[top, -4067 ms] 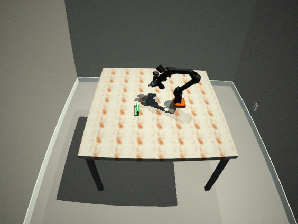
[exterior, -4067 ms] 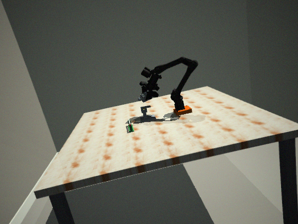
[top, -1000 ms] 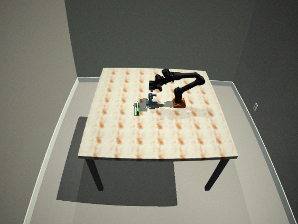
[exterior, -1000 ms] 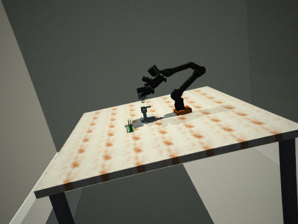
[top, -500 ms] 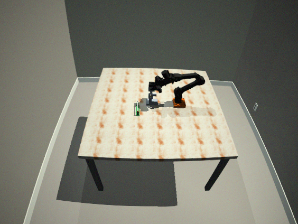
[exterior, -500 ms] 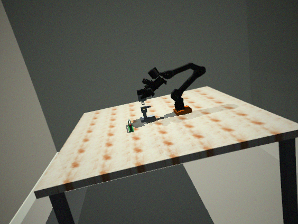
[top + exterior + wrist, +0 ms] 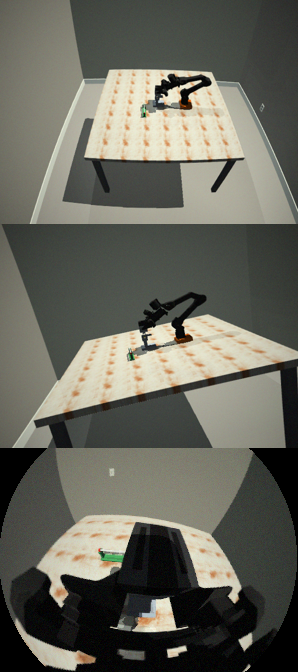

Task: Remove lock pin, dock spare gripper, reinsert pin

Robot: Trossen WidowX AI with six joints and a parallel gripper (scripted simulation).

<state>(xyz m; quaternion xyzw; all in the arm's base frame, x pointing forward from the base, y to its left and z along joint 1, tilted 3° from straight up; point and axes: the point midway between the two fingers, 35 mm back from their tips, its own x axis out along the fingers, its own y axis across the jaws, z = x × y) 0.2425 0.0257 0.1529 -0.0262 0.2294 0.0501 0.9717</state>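
The green holder is 13 cm to the left of my gripper tip, 13 cm below it and 10 cm ahead of it. Also, from my gripper tip: spare gripper (1 cm behind); then grey mount (10 cm below, 2 cm behind).
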